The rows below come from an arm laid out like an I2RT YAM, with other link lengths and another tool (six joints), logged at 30 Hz.
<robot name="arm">
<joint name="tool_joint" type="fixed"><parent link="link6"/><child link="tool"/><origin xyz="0.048 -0.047 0.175" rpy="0 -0.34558 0.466"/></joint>
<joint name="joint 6" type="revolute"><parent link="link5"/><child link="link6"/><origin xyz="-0.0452 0 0.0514" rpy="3.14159 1.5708 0"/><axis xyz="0 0 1"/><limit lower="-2.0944" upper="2.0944"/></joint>
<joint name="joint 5" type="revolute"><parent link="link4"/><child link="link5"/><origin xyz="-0.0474 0.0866 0.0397" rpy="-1.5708 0 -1.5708"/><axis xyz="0 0 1"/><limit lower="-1.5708" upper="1.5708"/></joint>
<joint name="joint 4" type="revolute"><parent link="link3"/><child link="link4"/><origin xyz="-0.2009 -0.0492 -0.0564" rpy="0 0 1.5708"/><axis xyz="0 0 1"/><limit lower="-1.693" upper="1.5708"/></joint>
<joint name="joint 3" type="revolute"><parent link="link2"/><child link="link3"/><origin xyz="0.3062 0 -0.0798" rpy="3.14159 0 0"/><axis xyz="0 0 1"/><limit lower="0" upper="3.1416"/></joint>
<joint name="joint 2" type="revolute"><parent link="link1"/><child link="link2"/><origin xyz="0.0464 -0.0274 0.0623" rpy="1.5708 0 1.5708"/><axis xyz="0 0 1"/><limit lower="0" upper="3.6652"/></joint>
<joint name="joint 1" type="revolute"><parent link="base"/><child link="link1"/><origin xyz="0 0 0.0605" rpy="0 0 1.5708"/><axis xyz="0 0 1"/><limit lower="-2.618" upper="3.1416"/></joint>
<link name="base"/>
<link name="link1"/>
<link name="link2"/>
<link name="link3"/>
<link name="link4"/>
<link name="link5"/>
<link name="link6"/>
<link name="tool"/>
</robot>
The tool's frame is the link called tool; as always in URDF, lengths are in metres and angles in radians.
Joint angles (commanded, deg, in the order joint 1, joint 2, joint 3, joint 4, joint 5, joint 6), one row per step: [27.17, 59.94, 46.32, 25.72, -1.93, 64.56]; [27.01, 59.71, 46.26, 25.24, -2.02, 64.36]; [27.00, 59.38, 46.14, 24.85, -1.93, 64.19]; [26.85, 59.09, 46.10, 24.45, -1.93, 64.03]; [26.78, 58.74, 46.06, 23.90, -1.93, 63.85]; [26.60, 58.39, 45.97, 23.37, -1.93, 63.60]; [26.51, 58.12, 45.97, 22.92, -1.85, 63.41]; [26.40, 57.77, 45.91, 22.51, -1.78, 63.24]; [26.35, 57.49, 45.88, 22.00, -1.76, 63.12]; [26.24, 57.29, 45.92, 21.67, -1.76, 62.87]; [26.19, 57.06, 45.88, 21.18, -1.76, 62.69]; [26.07, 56.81, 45.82, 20.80, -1.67, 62.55]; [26.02, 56.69, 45.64, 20.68, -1.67, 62.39]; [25.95, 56.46, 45.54, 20.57, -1.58, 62.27]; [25.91, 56.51, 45.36, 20.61, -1.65, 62.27]
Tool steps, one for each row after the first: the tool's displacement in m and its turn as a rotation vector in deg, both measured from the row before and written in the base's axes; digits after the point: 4 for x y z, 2 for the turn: [-0.0002, -0.0006, -0.0015, -0.33, 0.17, -0.11]; [-0.0010, -0.0007, -0.0010, -0.21, 0.09, -0.13]; [-0.0007, -0.0012, -0.0006, -0.21, 0.06, -0.18]; [-0.0009, -0.0008, -0.0010, -0.26, 0.13, -0.11]; [-0.0007, -0.0013, -0.0013, -0.34, 0.12, -0.23]; [-0.0006, -0.0010, -0.0006, -0.23, 0.08, -0.20]; [-0.0010, -0.0014, -0.0005, -0.19, 0.03, -0.21]; [-0.0006, -0.0006, -0.0012, -0.22, 0.18, -0.09]; [-0.0006, -0.0007, -0.0001, -0.26, -0.04, -0.15]; [-0.0004, -0.0003, -0.0014, -0.29, 0.19, -0.08]; [-0.0004, -0.0012, -0.0010, -0.19, 0.11, -0.23]; [-0.0001, -0.0002, -0.0014, -0.22, 0.09, -0.08]; [-0.0008, -0.0011, -0.0001, -0.08, -0.07, -0.18]; [0.0006, 0.0003, -0.0017, -0.09, 0.17, 0.03]
